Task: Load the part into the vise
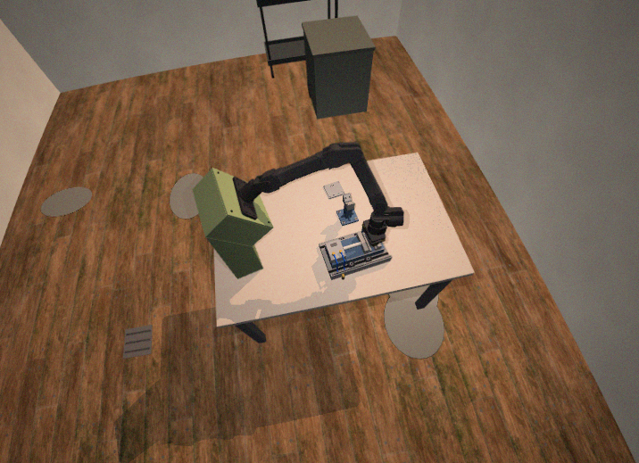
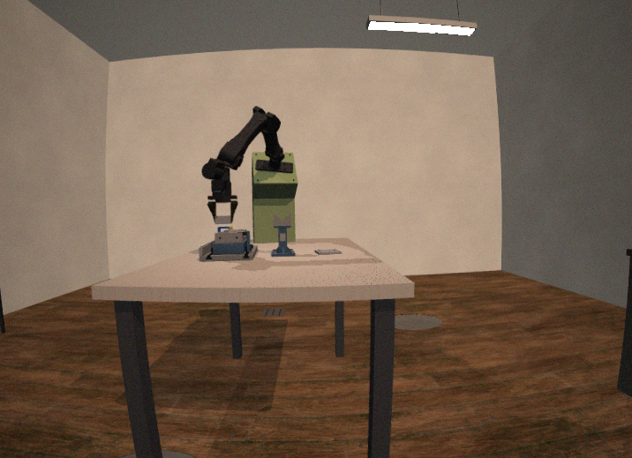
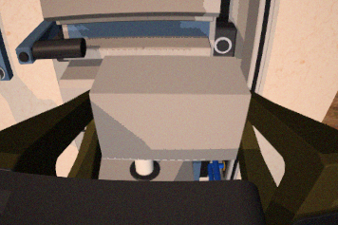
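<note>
My hand is 10 mm above the part. Round my hand: moving jaw: 30 mm behind, 20 mm to the left, 60 mm below; then dark work stop rod: 70 mm to the left, 50 mm below; then grey jaw: 30 mm ahead, 30 mm to the left, 60 mm below.
</note>
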